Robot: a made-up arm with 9 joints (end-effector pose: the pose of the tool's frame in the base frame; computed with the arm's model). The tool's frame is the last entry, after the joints. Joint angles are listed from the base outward.
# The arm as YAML. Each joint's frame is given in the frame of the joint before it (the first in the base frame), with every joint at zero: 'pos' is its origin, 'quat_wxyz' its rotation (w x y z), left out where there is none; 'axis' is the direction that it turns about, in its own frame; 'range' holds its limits. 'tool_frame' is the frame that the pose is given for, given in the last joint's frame.
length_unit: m
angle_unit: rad
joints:
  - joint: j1
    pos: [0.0, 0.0, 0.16]
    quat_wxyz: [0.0, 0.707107, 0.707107, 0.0]
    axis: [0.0, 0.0, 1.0]
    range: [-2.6, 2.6]
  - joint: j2
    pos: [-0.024, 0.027, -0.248]
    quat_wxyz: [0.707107, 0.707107, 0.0, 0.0]
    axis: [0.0, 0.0, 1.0]
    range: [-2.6, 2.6]
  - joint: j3
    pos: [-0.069, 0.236, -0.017]
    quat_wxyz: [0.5, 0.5, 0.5, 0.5]
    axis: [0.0, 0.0, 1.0]
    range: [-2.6, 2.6]
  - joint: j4
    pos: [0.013, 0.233, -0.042]
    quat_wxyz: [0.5, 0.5, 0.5, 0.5]
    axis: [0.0, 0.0, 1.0]
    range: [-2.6, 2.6]
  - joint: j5
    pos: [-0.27, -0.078, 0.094]
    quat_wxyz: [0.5, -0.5, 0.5, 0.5]
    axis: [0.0, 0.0, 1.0]
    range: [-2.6, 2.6]
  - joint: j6
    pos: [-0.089, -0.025, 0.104]
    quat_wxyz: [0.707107, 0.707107, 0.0, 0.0]
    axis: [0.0, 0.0, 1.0]
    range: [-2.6, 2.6]
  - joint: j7
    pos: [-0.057, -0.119, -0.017]
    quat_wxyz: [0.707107, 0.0, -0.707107, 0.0]
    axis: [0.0, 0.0, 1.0]
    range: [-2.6, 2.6]
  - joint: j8
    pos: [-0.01, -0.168, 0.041]
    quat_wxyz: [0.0, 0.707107, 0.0, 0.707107]
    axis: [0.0, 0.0, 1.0]
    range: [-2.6, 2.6]
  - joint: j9
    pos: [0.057, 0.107, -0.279]
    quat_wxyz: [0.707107, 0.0, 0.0, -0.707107]
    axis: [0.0, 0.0, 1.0]
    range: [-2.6, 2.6]
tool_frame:
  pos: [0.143, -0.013, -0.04]
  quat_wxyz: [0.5, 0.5, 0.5, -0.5]
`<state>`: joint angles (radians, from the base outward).
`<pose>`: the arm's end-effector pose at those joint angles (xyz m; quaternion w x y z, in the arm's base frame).
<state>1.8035 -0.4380 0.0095 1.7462 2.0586 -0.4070 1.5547 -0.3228 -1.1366</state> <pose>-0.0446 0.5998 0.3656 0.8215 -0.3326 -0.3526 0.3004</pose>
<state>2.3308 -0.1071 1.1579 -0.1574 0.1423 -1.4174 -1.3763 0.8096 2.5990</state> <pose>0.0286 -0.1699 -0.3199 0.2904 -0.3846 0.6179 -0.6212</pose>
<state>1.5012 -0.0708 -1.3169 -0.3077 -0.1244 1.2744 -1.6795 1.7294 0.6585</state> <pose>0.0857 -0.5209 0.3678 0.3221 0.7603 -0.4227 -0.3733</pose>
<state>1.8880 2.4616 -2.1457 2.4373 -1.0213 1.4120 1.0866 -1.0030 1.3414</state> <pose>-0.5551 -0.0151 0.9269 0.5397 0.3468 0.4789 0.5992</pose>
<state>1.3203 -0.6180 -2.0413 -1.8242 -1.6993 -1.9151 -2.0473 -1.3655 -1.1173</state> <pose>0.2254 -0.1903 -0.0284 0.1166 0.2529 -0.9548 -0.1037</pose>
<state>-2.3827 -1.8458 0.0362 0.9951 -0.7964 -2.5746 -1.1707 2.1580 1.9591</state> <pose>-0.2857 -0.2268 -0.2101 0.6250 -0.7316 0.2062 0.1777</pose>
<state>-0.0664 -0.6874 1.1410 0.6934 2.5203 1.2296 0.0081 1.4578 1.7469</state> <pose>-0.5581 -0.1225 -0.1031 0.2513 0.1843 -0.6110 0.7277</pose>
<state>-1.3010 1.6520 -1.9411 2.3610 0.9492 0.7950 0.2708 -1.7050 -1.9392</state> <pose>1.0802 0.3639 0.5664 0.3593 -0.8006 -0.4784 -0.0342</pose>
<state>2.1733 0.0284 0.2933 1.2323 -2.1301 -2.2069 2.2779 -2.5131 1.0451</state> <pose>-0.7439 0.2678 0.0163 0.1720 -0.1312 0.9168 0.3355</pose>
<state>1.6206 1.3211 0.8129 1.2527 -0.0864 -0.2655 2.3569 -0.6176 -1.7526</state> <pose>-0.2282 0.4785 0.3009 0.1837 -0.8726 -0.3715 0.2583</pose>
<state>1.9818 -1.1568 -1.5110 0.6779 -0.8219 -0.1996 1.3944 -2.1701 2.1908</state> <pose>-0.2004 -0.2061 -0.3943 0.6967 -0.1327 0.6900 0.1449</pose>
